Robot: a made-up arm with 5 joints. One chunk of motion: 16 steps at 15 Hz.
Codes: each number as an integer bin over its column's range. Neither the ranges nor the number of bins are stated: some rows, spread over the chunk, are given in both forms.
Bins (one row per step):
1: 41 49 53 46 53
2: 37 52 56 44 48
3: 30 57 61 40 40
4: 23 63 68 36 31
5: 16 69 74 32 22
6: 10 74 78 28 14
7: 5 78 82 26 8
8: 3 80 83 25 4
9: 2 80 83 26 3
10: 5 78 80 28 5
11: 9 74 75 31 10
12: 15 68 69 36 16
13: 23 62 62 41 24
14: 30 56 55 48 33
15: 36 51 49 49 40
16: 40 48 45 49 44
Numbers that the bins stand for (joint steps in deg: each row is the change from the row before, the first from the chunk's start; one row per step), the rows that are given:
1: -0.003 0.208 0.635 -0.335 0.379
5: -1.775 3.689 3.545 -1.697 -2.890
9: -2.768 5.603 4.793 -2.281 -4.894
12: -1.846 3.515 2.852 -1.308 -3.523
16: -0.074 0.034 -0.474 -0.044 -0.570
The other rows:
2: -0.286 0.730 1.051 -0.530 -0.148
3: -0.783 1.600 1.744 -0.919 -0.992
4: -1.279 2.645 2.714 -1.308 -1.941
6: -2.201 4.559 4.100 -2.086 -3.734
7: -2.555 5.255 4.654 -2.281 -4.366
8: -2.697 5.603 4.793 -2.378 -4.788
10: -2.555 5.255 4.377 -2.086 -4.683
11: -2.272 4.559 3.684 -1.795 -4.155
13: -1.279 2.471 1.882 -0.822 -2.679
14: -0.783 1.426 0.912 -0.141 -1.730
15: -0.357 0.556 0.081 -0.044 -0.992

